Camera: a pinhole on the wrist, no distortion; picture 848 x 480 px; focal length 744.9 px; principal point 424.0 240.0 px. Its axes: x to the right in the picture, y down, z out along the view. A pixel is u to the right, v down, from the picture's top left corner.
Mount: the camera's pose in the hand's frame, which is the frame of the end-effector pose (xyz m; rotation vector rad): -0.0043 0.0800 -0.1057 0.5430 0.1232 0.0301
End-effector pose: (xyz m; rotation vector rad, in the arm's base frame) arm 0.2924 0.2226 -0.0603 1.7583 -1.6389 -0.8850
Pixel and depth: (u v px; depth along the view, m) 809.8 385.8 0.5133
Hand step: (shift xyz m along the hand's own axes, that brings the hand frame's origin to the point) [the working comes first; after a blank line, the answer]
In the camera's frame: 0.2658 0.1005 0.5133

0.3240 -0.0813 0.3531
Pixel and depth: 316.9 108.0 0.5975
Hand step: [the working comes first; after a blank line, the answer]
In the camera's frame: -0.0859 -0.1059 0.5975

-0.0153 -0.3227 0.3562
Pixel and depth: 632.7 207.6 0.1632
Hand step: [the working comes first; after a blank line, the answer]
In the camera's frame: 0.0457 -0.0071 0.1632

0.0614 -0.0071 0.0242
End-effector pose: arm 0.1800 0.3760 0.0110 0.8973 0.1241 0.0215
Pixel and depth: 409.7 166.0 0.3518
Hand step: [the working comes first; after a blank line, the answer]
In the camera's frame: -0.0068 -0.0349 0.3518

0.0328 -0.1310 0.1756
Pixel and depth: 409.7 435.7 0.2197
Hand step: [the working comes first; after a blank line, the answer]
In the camera's frame: -0.0042 0.0577 0.2197

0.0192 0.0163 0.1111
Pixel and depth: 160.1 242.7 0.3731
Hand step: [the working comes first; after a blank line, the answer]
In the camera's frame: -0.1322 0.0014 0.3731

-0.0888 -0.1185 0.2261
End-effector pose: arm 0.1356 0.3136 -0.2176 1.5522 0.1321 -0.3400
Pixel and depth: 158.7 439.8 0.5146
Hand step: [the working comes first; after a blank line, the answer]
In the camera's frame: -0.1833 0.1380 0.5146

-0.1213 -0.0773 0.4225
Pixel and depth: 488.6 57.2 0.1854
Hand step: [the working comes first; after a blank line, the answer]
In the camera's frame: 0.0161 -0.0455 0.1854

0.0346 -0.0532 0.0264
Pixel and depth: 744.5 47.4 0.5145
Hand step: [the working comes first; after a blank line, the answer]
In the camera's frame: 0.2214 -0.1330 0.5145

0.2790 -0.2845 0.2382
